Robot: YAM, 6 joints.
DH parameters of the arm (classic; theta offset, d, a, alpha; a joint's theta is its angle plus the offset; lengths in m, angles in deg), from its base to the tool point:
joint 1: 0 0.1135 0.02 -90
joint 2: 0 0 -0.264 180
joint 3: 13.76 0 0.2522 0
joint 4: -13.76 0 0.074 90
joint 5: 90 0 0 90
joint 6: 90 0.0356 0 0
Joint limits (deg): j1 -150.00..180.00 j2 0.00..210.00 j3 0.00..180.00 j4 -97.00..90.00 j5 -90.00..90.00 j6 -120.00..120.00
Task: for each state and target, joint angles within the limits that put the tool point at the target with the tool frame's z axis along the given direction. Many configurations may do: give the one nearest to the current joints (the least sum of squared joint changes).
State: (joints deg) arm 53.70 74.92 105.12 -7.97 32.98 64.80
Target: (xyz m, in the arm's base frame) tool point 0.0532 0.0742 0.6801 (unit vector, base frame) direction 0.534 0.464 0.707
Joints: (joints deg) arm 59.34 70.89 128.04 -10.66 12.87 64.80
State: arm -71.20 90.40 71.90 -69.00 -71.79 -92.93
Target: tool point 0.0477 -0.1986 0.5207 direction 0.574 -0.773 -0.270
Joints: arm -80.95 71.37 106.13 -52.32 -26.44 -92.93
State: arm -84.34 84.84 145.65 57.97 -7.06 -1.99
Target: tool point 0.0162 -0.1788 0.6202 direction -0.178 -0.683 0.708
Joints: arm -81.70 69.76 101.31 15.89 15.95 -1.99
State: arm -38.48 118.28 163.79 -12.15 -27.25 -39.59
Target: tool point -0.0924 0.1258 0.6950 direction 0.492 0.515 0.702
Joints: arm -44.35 76.96 179.89 -12.26 -45.41 -39.59
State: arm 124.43 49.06 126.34 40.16 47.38 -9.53
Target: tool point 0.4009 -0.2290 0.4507 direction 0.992 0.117 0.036
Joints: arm 147.47 29.36 141.97 64.72 39.23 -9.53
